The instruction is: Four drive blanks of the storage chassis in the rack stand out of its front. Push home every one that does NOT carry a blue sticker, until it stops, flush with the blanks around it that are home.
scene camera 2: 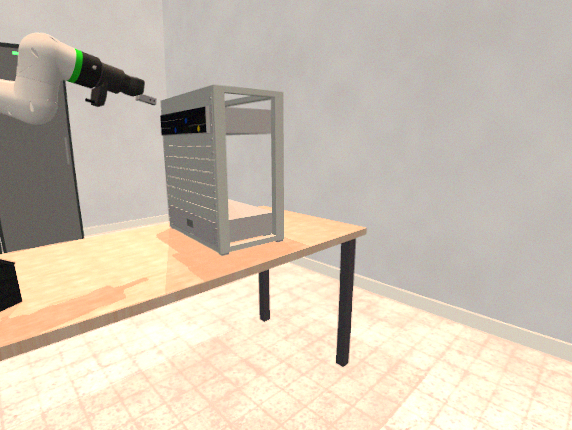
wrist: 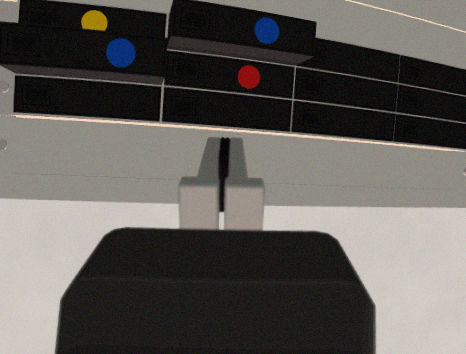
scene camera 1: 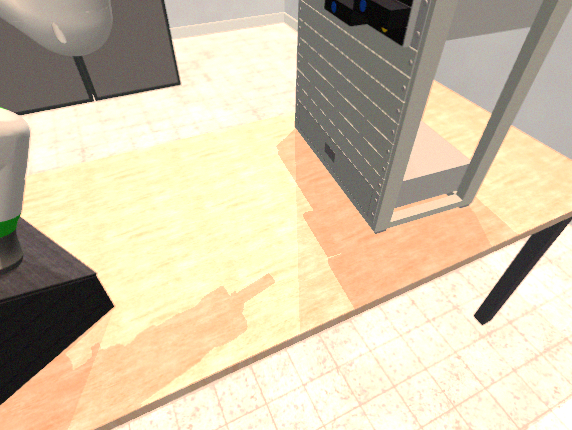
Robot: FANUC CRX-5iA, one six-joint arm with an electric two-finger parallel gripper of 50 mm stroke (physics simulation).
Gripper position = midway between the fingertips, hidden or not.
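Observation:
A grey rack [scene camera 1: 360,97] stands in the scene; scene camera 2 shows the rack [scene camera 2: 196,175] too, and so does the wrist view, with the rack [wrist: 369,125] visible there. The gripper [scene camera 2: 155,102] can be seen as well, and the wrist view includes the gripper [wrist: 224,160] too.

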